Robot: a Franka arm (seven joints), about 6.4 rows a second.
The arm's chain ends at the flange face. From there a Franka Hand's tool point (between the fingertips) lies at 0.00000 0.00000 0.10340 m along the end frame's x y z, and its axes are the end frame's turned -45 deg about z.
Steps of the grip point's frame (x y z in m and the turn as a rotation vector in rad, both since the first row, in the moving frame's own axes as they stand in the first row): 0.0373 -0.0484 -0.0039 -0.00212 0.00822 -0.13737; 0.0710 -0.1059 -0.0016 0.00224 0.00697 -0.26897; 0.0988 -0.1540 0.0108 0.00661 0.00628 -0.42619; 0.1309 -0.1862 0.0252 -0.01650 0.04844 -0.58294
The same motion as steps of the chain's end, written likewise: -0.0086 -0.0601 -0.0039 0.00431 0.00731 -0.13737; -0.0249 -0.1244 -0.0016 0.00651 0.00334 -0.26897; -0.0388 -0.1778 0.0108 0.00911 -0.00023 -0.42619; -0.0429 -0.2207 0.0253 0.02258 0.04592 -0.58294
